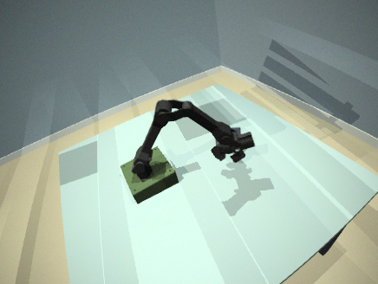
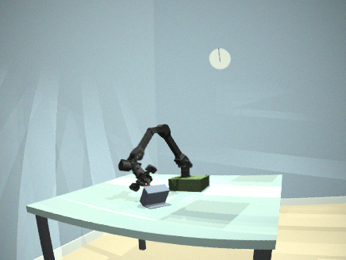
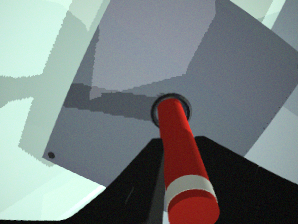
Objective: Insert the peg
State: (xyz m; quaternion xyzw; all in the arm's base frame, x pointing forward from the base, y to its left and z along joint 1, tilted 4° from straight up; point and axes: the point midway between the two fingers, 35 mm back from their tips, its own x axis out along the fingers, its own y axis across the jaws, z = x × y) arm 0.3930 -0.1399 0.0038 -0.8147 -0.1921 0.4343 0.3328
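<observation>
Right now the grey sloped panel is 30 mm ahead of my gripper tip, 40 mm to the left of it and 30 mm below it. Round my gripper tip: red peg: 10 mm behind, 10 mm to the right, 10 mm above.
</observation>
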